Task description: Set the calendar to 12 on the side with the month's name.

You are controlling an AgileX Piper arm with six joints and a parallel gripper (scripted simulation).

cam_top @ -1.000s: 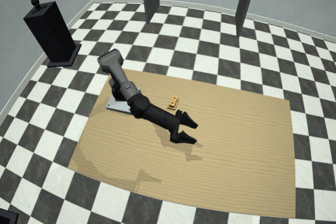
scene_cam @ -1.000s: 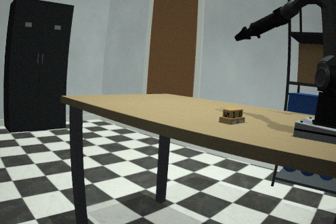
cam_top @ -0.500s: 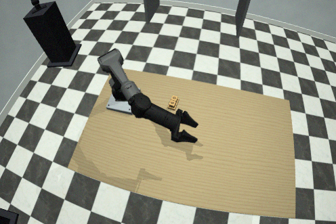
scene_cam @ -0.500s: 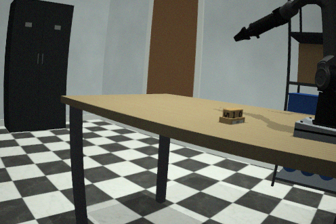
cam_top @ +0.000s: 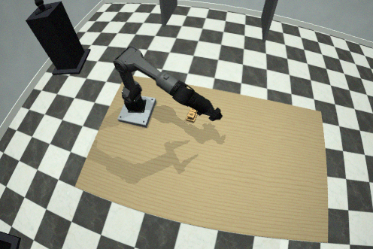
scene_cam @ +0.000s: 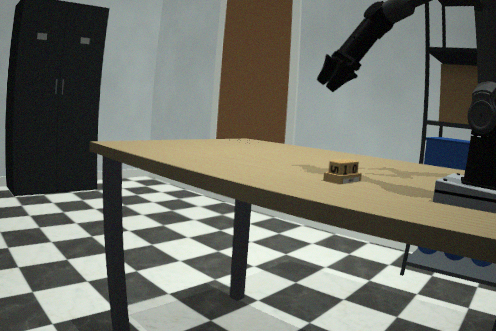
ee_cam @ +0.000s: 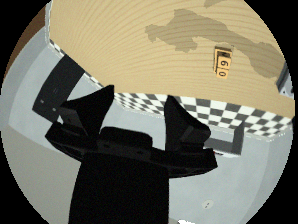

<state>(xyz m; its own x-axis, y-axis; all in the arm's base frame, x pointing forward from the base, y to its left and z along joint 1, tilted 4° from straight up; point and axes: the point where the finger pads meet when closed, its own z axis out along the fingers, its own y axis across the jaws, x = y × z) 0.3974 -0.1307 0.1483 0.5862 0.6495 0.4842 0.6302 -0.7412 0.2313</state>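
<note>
The wooden tray is 100 mm behind my hand, 100 mm to the left of it and 190 mm below it.
</note>
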